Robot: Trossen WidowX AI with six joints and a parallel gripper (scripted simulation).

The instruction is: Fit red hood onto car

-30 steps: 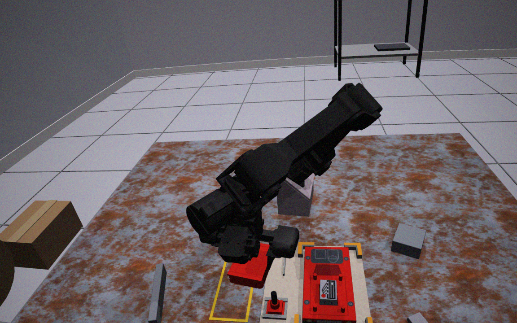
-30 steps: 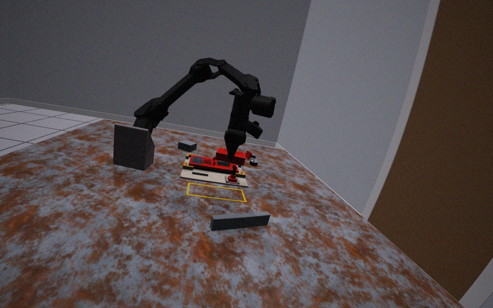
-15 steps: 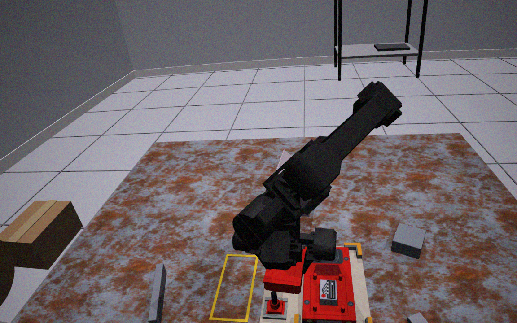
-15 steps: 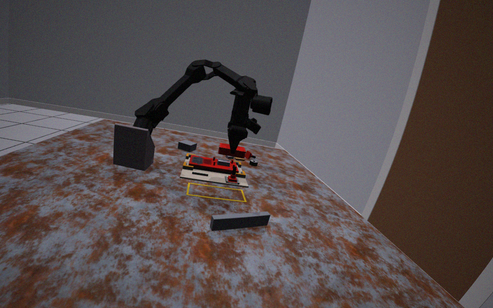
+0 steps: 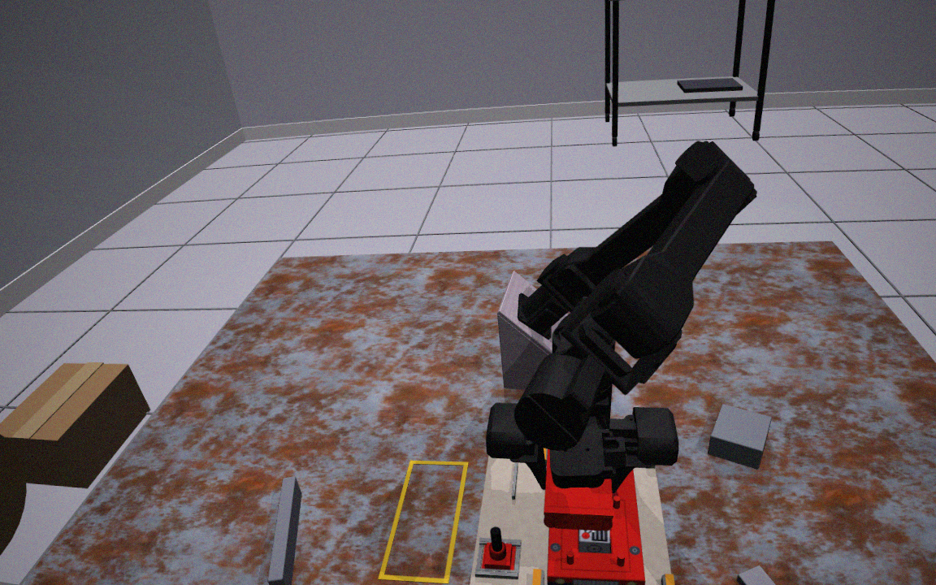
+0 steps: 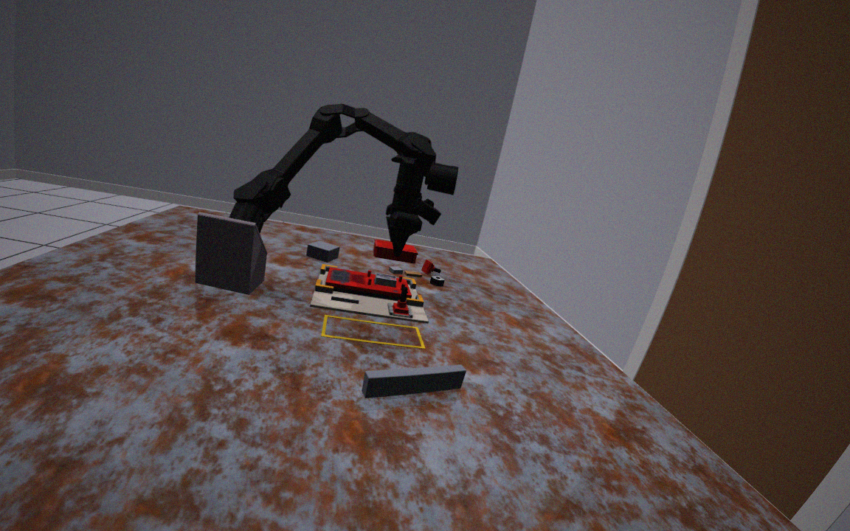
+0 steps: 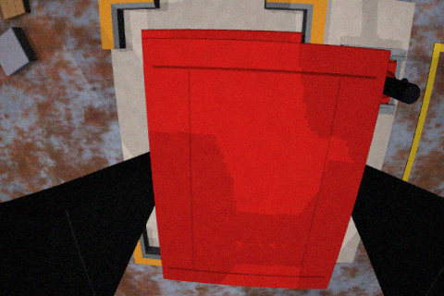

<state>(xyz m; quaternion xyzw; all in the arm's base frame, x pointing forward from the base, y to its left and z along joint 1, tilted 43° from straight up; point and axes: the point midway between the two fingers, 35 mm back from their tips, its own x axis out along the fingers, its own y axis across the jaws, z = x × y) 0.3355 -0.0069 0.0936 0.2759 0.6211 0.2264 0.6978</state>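
The engine block is 10 mm behind my gripper tip, 20 mm to the left of it and 90 mm below it. Also, from my gripper tip: jig 40 mm behind, 10 mm to the left, 100 mm below; red hood 10 mm above.
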